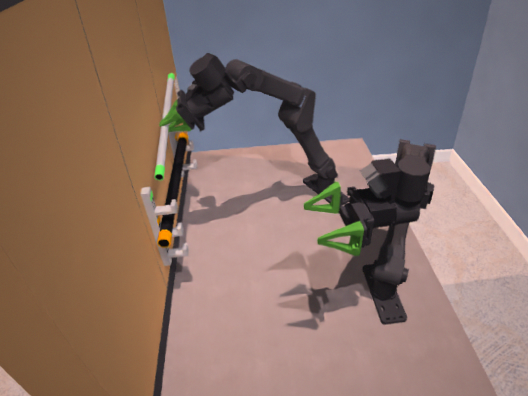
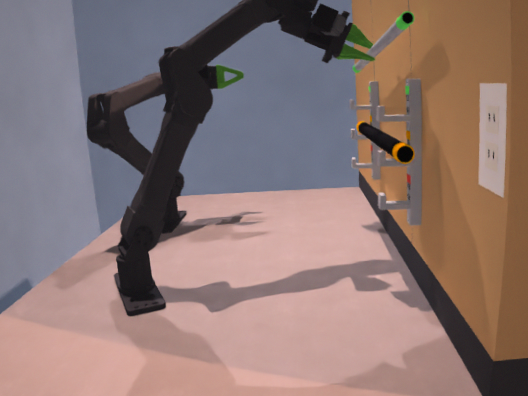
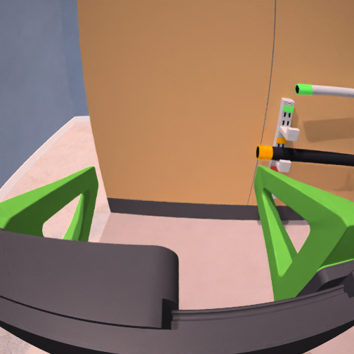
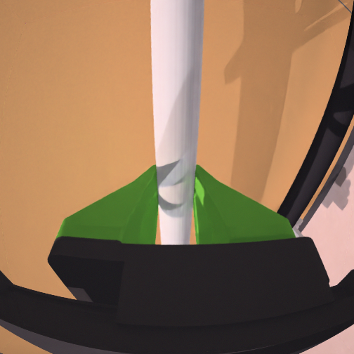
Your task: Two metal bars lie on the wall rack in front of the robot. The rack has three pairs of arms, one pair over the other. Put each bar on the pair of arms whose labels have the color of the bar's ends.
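Frame: origin at the left arm's base, x ahead, y left, z up, level; millimetres.
Seen in the pictures: left gripper, between the fingertips: (image 1: 310,222) (image 2: 243,75); right gripper, between the fingertips: (image 1: 162,128) (image 2: 376,55); left arm's base, origin of its link: (image 1: 383,293) (image 2: 168,222); right arm's base, origin of its link: (image 2: 138,291).
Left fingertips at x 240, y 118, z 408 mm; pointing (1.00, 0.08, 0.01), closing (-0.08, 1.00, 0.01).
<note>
Pixels of each thing's top centre, then the offset from my left fingertips to it. "spot": a spot on its surface instead.
- black bar with orange ends, centre of its top: (image 2: 378,130) (image 1: 174,176) dx +320, dy -405, dz -146 mm
- white socket plate, a spot on its surface: (image 2: 492,175) spot: dx +351, dy -924, dz -147 mm
The black bar with orange ends (image 1: 172,185) (image 2: 381,138) (image 3: 315,155) (image 4: 330,130) lies on the middle pair of arms of the wall rack (image 1: 148,205) (image 2: 415,200) (image 3: 285,102). The rack's labels are green at the top, orange in the middle and red at the bottom. My right gripper (image 1: 163,123) (image 2: 372,53) (image 4: 175,173) is shut on the white bar with green ends (image 1: 162,150) (image 2: 387,42) (image 3: 330,91) (image 4: 177,75). It holds this bar in front of the wall, above the rack's top arms. My left gripper (image 1: 312,223) (image 3: 175,174) is open and empty, well away from the rack.
The top pair of arms, one of them a near arm (image 2: 395,118), bears no bar. The bottom pair, with its near arm (image 2: 397,204), bears none either. The brown wall (image 1: 75,165) (image 2: 460,225) stands behind the rack. A white socket plate (image 2: 492,175) is on the wall at the right.
</note>
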